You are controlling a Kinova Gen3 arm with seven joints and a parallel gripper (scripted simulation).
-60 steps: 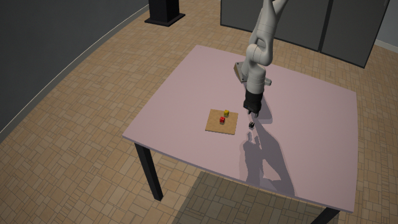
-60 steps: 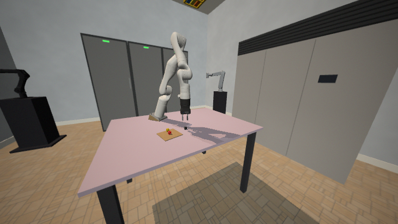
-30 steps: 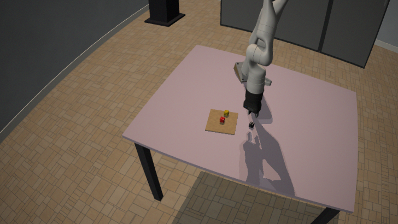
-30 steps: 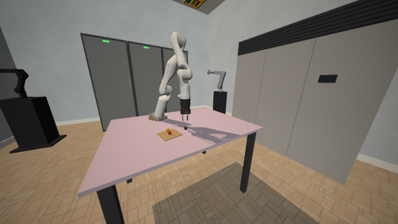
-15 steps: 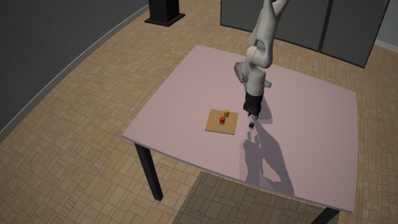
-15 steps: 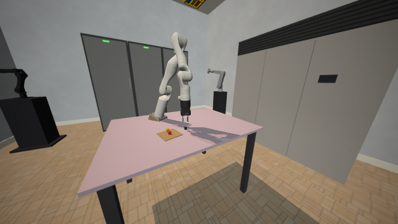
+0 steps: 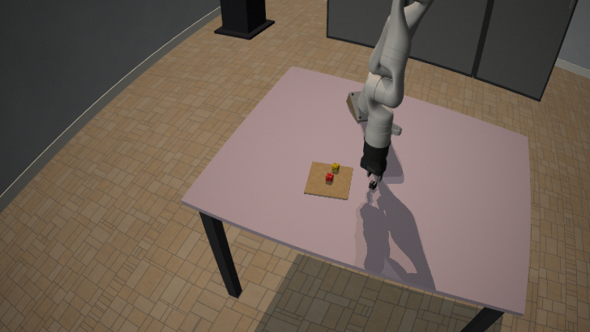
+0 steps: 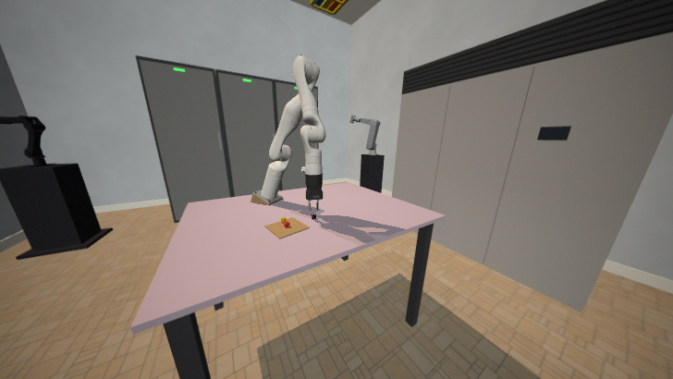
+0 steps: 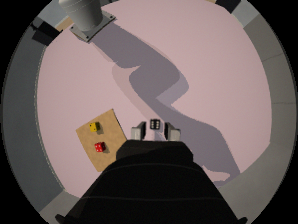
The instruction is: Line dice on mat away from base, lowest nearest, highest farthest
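My gripper is now 50 mm above the black die. Round my hand: yellow die (10 mm behind, 140 mm to the right, 50 mm below); square mat (40 mm ahead, 140 mm to the right, 60 mm below); red die (40 mm ahead, 140 mm to the right, 50 mm below).
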